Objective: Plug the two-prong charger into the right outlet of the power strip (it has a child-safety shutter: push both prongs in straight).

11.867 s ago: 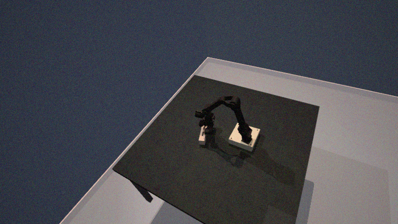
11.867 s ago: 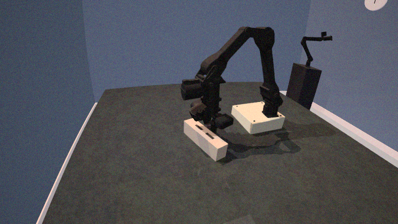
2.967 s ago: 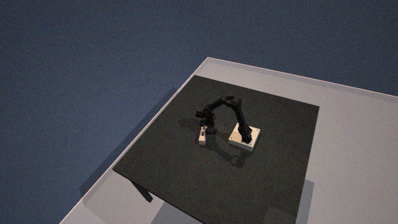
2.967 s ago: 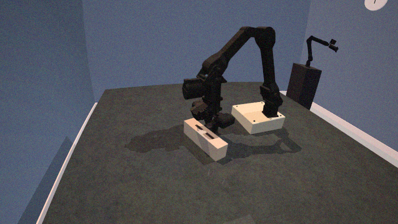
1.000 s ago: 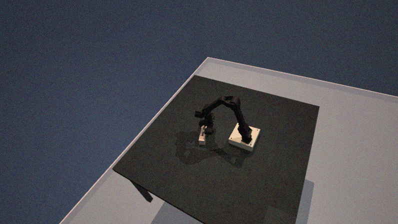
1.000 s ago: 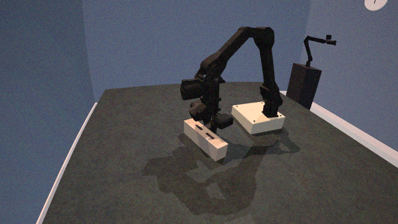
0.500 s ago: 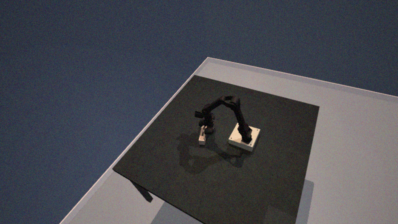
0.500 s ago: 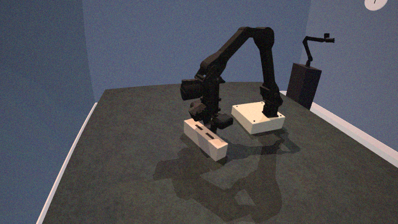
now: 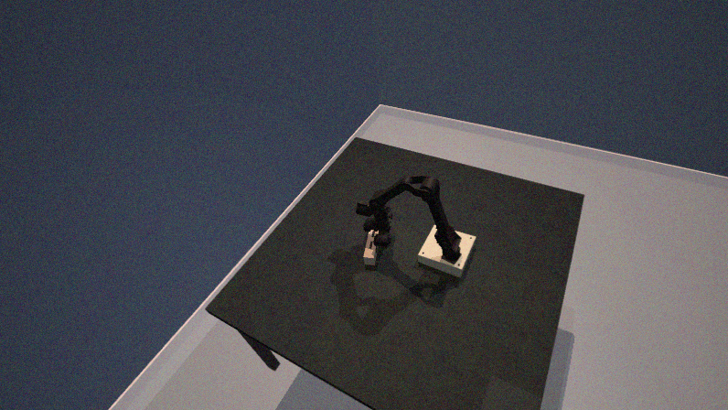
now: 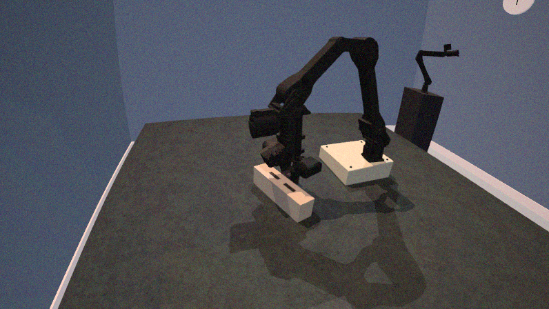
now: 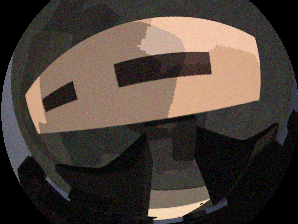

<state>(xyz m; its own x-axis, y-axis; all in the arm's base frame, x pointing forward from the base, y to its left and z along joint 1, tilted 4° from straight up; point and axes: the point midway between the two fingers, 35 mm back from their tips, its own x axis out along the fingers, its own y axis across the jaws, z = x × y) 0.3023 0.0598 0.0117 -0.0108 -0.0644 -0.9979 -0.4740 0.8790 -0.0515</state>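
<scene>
The dark charger is 20 mm ahead of my gripper tip, 10 mm to the left of it and 10 mm above it.
</scene>
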